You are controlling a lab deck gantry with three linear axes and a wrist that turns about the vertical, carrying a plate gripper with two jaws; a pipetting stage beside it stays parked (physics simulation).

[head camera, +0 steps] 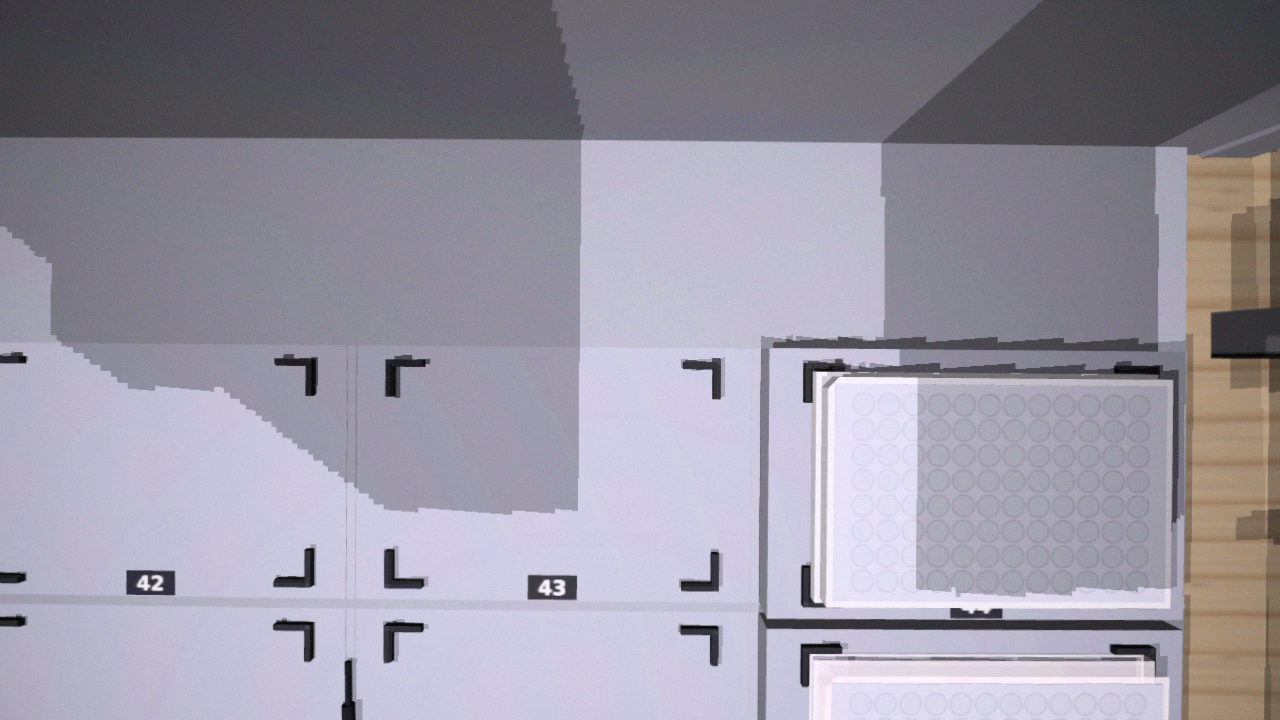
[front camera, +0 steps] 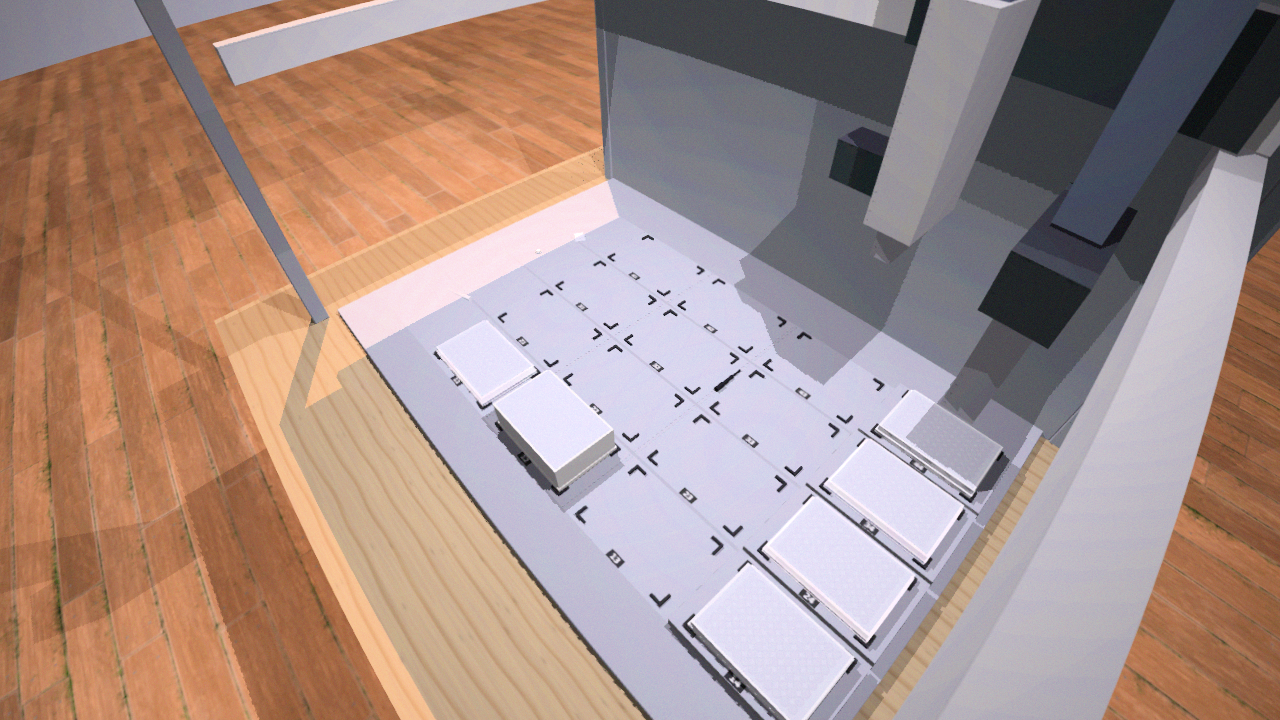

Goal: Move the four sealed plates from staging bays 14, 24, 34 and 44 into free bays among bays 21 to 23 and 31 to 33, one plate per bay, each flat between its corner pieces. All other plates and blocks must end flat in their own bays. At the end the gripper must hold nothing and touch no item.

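Places are measured from the robot's base along level axes (x ahead, y left, z up), in millimetres.
Where they show: gripper, fingertip midpoint: (front camera: 977,384); robot's base at its link origin: (front camera: 437,354).
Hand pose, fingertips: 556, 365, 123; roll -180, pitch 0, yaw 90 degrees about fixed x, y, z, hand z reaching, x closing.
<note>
Things, the pixels of their centre, and the offset from my fingertips, as dx, dy, dz. "pt": a spot on its surface instead.
- bay 14 at a spot on its surface: (front camera: 769,640) pt -1, -324, -94
- bay 24 at a spot on its surface: (front camera: 839,568) pt +4, -223, -94
- bay 34 at a spot on its surface: (head camera: 993,702) pt -2, -76, -94
- bay 44 at a spot on its surface: (head camera: 993,492) (front camera: 939,434) pt -3, -1, -94
- low white plate at the middle of its body: (front camera: 484,359) -492, -322, -115
- taller white block at the middle of its body: (front camera: 553,426) -328, -322, -102
- small dark piece at the middle of its body: (front camera: 728,379) -246, -103, -120
Four sealed white plates lie in the staging bays along the right side: bay 14 (front camera: 769,640), bay 24 (front camera: 839,568), bay 34 (front camera: 895,499) (head camera: 993,702) and bay 44 (front camera: 939,443) (head camera: 993,492). The bay 44 plate is partly in shadow. My gripper (front camera: 1033,297) is a dark block under a blue-grey column, high above the back right of the deck and apart from the plates. Its jaws cannot be made out, so its opening is unclear. Bays 21 to 23 and 31 to 33 hold no plate in the front view.
A low white plate (front camera: 486,360) lies in bay 11, and a taller white block (front camera: 554,425) stands in bay 12. The white column (front camera: 930,134) of the parked stage hangs at the back. A small dark piece (front camera: 726,380) (head camera: 348,694) lies between bays 32 and 33.
</note>
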